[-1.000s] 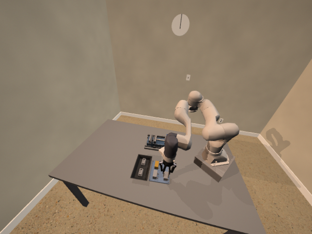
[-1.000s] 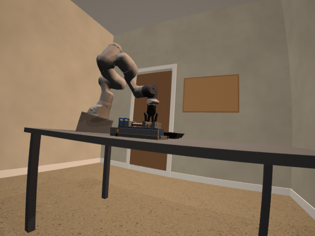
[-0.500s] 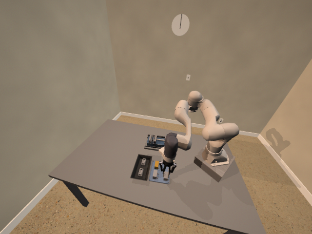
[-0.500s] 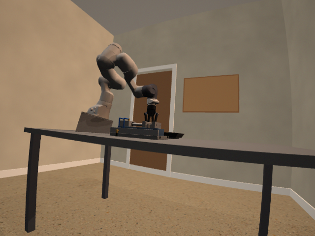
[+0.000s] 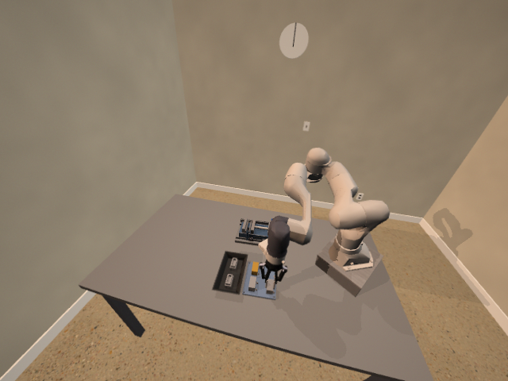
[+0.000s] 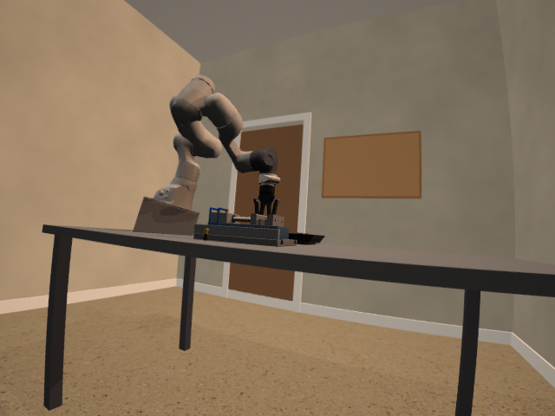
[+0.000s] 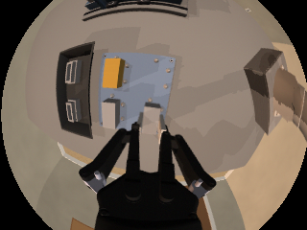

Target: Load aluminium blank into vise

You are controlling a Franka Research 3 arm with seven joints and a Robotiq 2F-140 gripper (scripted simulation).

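Now: hand 9 cm short of the brass blank, 9 cm to the left of it and 4 cm above it. Also, from my hand: vise 9 cm ahead, 37 cm to the right, 2 cm below.
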